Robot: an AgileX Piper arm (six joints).
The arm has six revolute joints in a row. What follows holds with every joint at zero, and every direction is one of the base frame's.
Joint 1 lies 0.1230 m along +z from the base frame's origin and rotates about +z.
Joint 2 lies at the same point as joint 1 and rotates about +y.
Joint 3 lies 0.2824 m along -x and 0.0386 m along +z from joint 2 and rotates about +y.
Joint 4 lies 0.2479 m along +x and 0.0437 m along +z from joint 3 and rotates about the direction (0.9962, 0, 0.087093).
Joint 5 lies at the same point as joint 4 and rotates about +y.
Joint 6 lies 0.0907 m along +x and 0.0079 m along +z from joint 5 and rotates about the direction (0.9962, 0, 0.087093).
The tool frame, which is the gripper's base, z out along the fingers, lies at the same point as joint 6; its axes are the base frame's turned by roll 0.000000, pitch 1.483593 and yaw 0.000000 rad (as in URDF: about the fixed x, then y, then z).
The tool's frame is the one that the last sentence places.
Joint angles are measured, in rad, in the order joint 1, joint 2, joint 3, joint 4, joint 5, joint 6. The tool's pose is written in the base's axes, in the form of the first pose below.
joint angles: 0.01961, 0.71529, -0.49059, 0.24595, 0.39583, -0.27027
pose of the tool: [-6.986, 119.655, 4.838, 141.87, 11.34, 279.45]
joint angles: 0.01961, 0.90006, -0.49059, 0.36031, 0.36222, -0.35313
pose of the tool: [-6.082, 127.712, 8.177, 170.43, 14.73, 253.99]
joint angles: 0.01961, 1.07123, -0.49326, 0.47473, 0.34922, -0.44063
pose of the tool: [-5.013, 135.765, 11.474, 192.16, 18.02, 225.77]
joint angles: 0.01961, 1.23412, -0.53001, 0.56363, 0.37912, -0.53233
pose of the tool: [-6.167, 143.359, 14.744, 212.47, 22.19, 202.95]
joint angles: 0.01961, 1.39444, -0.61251, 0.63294, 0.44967, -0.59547
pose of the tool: [-7.400, 149.899, 19.767, 237.18, 28.08, 187.11]
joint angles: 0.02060, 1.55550, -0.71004, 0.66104, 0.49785, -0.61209
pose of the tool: [-7.379, 155.068, 23.385, 265.28, 32.18, 169.52]
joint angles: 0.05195, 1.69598, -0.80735, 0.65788, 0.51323, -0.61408
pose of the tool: [-10.127, 158.208, 24.772, 291.70, 42.55, 151.91]
